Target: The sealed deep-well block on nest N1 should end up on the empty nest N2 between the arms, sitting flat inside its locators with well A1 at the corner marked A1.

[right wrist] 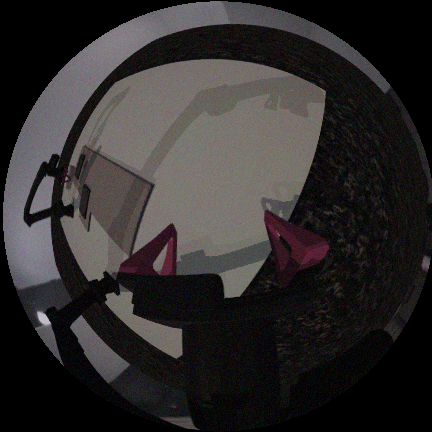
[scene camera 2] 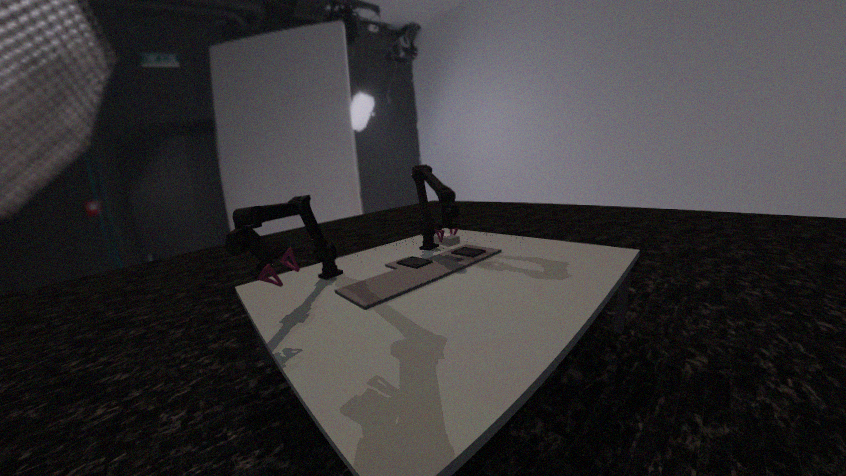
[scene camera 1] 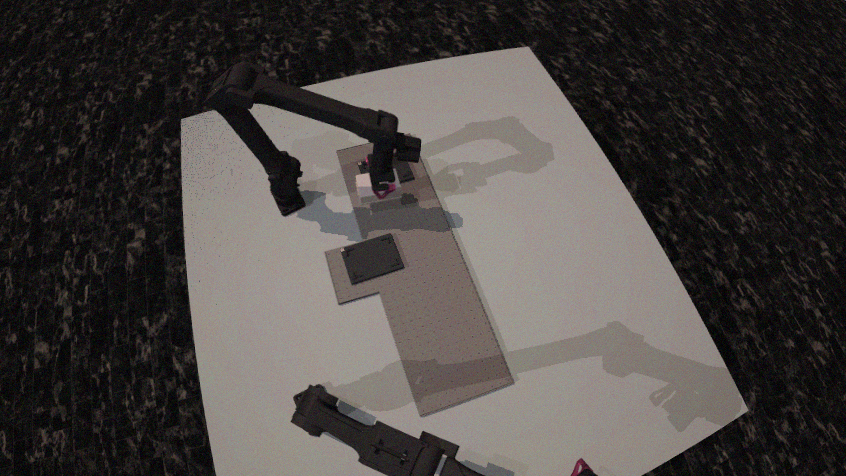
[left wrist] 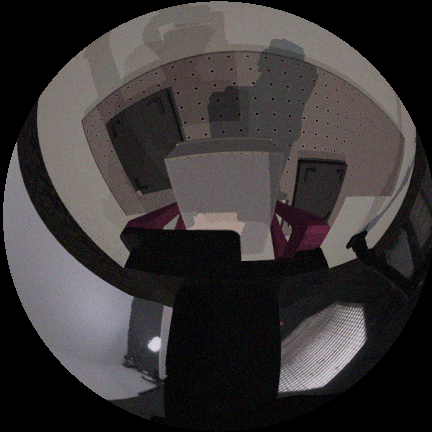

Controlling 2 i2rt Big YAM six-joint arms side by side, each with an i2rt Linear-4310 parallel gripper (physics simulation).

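The pale deep-well block (scene camera 1: 363, 184) (scene camera 2: 451, 240) (left wrist: 225, 182) is between the fingers of my left gripper (scene camera 1: 377, 176) (scene camera 2: 447, 235) (left wrist: 227, 201), which is shut on it and holds it above the board. Dark nest N1 (scene camera 1: 405, 172) (scene camera 2: 468, 251) (left wrist: 146, 142) shows beside the block, partly hidden by the arm in scene camera 1. Dark nest N2 (scene camera 1: 373, 259) (scene camera 2: 414, 261) (left wrist: 320, 185) (right wrist: 85, 201) is empty, with corner locators and a small light mark at one corner. The block's well markings cannot be read. My right gripper (scene camera 2: 280, 268) (right wrist: 218, 221) is open and empty, far from the nests.
The brown perforated board (scene camera 1: 437, 307) (scene camera 2: 384, 284) (left wrist: 345, 117) (right wrist: 107, 175) carries both nests and lies on the white table (scene camera 1: 562, 236) (scene camera 2: 502, 331) (right wrist: 225, 150). Arm shadows cross the board and table. The right gripper hangs near the table's edge, with dark floor beyond.
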